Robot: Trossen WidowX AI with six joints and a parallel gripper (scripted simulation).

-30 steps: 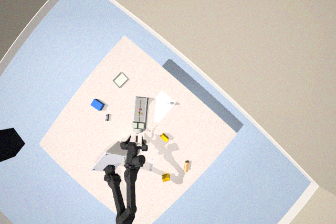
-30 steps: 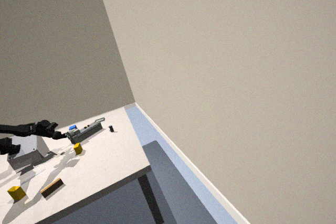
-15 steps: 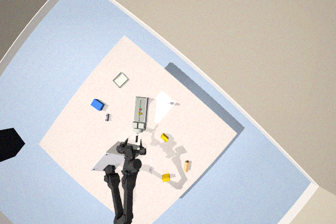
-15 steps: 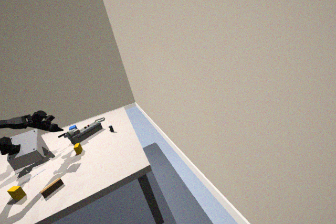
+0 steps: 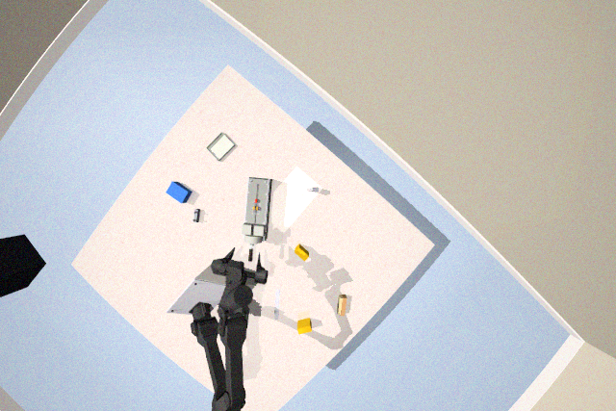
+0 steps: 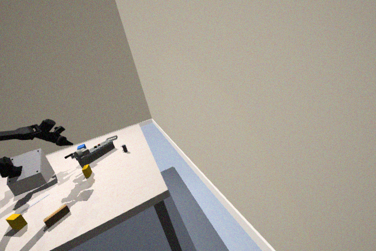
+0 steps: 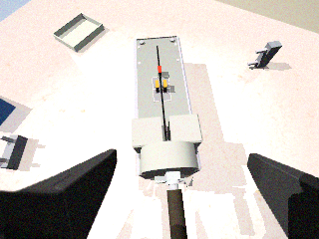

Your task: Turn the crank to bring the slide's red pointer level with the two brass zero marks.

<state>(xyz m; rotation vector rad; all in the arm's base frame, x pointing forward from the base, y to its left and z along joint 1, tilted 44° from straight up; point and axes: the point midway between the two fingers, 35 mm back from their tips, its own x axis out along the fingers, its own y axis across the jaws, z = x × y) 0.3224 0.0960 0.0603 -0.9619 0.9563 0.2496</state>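
Now: gripper tip 4 cm past the dark brown crank handle, 3 cm to the left of it and 8 cm above it. Round my gripper tip: blue block (12 cm behind, 39 cm to the left, 18 cm below); crank (2 cm behind, 2 cm to the right, 9 cm below); red pointer (12 cm ahead, 11 cm to the left, 11 cm below).
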